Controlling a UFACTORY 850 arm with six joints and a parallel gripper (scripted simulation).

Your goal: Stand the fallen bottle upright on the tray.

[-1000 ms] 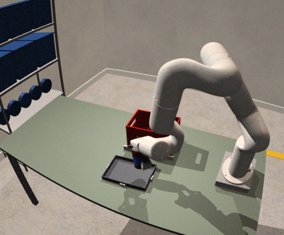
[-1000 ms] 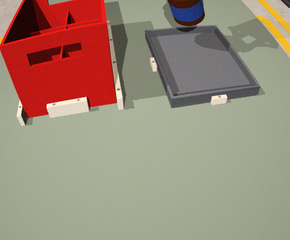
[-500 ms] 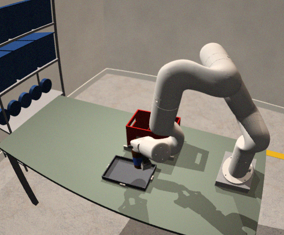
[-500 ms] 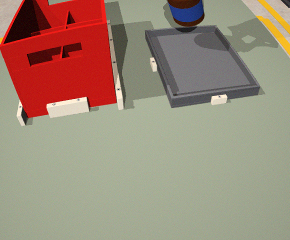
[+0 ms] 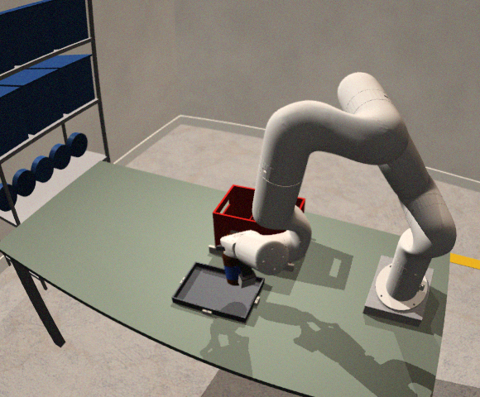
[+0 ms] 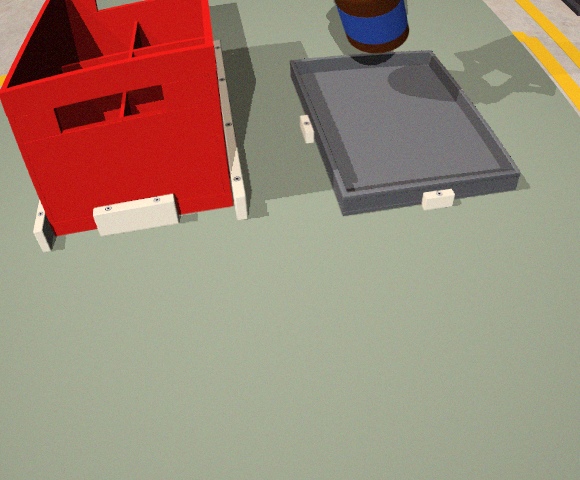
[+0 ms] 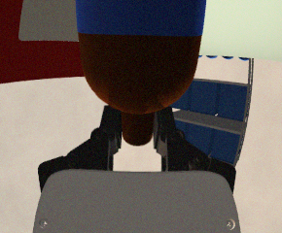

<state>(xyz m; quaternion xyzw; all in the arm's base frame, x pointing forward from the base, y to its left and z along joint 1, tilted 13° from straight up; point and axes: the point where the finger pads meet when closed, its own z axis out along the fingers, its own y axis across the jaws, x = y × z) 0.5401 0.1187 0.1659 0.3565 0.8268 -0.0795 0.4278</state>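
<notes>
The bottle is 5 cm below my hand, 2 cm behind it and 1 cm to the left of it. The rest, counted from my hand: grey tray: 20 cm below, 4 cm to the left, 3 cm ahead; red crate: 24 cm to the right, 13 cm below, 2 cm ahead.
</notes>
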